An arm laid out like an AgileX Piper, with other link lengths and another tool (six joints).
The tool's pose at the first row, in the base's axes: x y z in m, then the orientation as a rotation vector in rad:
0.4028, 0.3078, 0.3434, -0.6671, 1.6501, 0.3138
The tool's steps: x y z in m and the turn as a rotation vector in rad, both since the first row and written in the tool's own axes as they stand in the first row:
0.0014, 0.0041, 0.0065, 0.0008, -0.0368, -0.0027
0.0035, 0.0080, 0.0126, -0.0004, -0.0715, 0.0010
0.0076, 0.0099, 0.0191, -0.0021, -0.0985, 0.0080
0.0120, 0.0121, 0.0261, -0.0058, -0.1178, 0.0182
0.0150, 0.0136, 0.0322, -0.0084, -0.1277, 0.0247
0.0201, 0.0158, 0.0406, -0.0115, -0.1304, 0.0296
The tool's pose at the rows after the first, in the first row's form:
0.4056, 0.3143, 0.3401, -0.6593, 1.6141, 0.3217
0.4081, 0.3203, 0.3362, -0.6483, 1.5823, 0.3351
0.4120, 0.3244, 0.3307, -0.6370, 1.5591, 0.3489
0.4160, 0.3289, 0.3247, -0.6267, 1.5441, 0.3645
0.4199, 0.3328, 0.3203, -0.6208, 1.5368, 0.3739
0.4251, 0.3379, 0.3134, -0.6185, 1.5358, 0.3807

